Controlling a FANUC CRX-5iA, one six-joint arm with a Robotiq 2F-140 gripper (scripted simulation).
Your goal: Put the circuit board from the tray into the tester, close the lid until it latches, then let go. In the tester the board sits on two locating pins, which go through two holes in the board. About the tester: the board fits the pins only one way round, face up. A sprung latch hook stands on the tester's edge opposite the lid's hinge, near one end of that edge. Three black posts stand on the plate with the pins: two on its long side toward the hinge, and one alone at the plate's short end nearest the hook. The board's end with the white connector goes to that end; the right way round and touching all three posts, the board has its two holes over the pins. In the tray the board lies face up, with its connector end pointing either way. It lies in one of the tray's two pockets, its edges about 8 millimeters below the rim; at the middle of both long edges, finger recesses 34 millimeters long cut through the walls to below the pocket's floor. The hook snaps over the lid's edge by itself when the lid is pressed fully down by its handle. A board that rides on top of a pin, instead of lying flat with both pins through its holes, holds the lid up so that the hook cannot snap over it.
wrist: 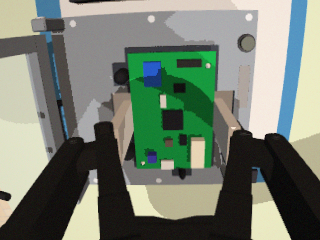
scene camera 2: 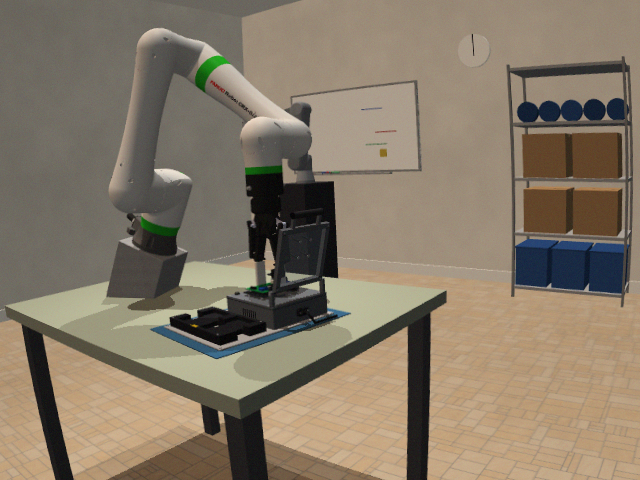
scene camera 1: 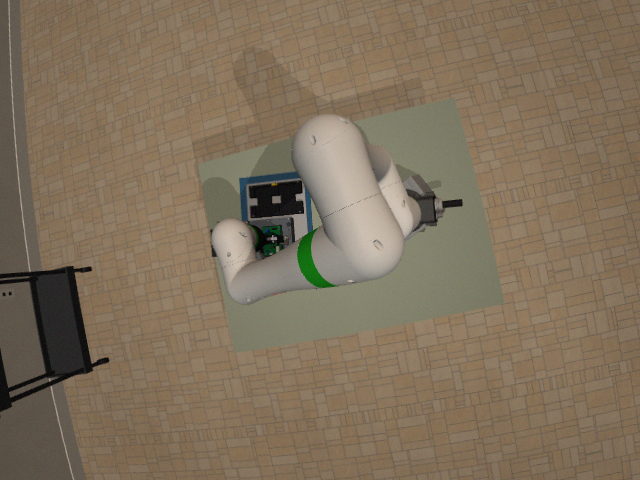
The pictures show: the gripper, a green circuit board and a tester.
The gripper also shows in the wrist view.
